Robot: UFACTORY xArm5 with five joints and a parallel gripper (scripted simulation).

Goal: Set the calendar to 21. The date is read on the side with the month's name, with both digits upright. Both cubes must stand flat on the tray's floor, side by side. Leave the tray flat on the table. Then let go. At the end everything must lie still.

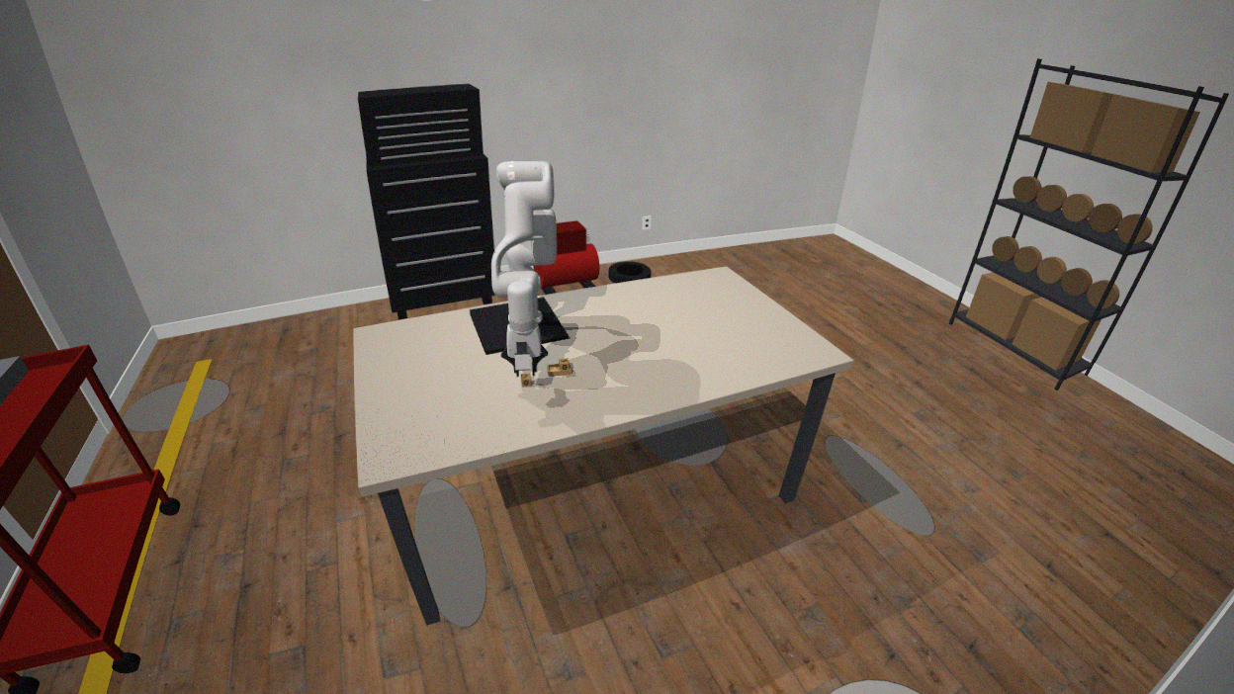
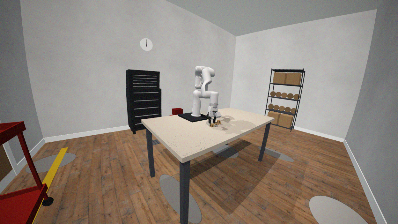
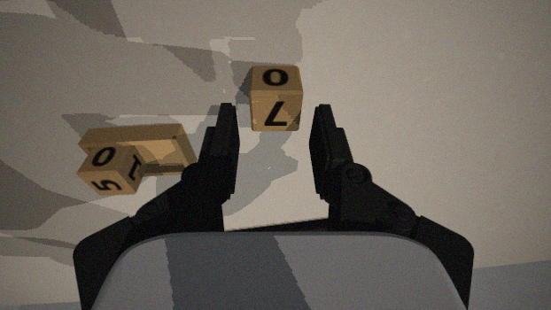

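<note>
Right now my hand is 4 cm above the wooden digit cube. From my hand the other things lie so: wooden tray (11 cm to the left, 5 cm below, 4 cm behind).
</note>
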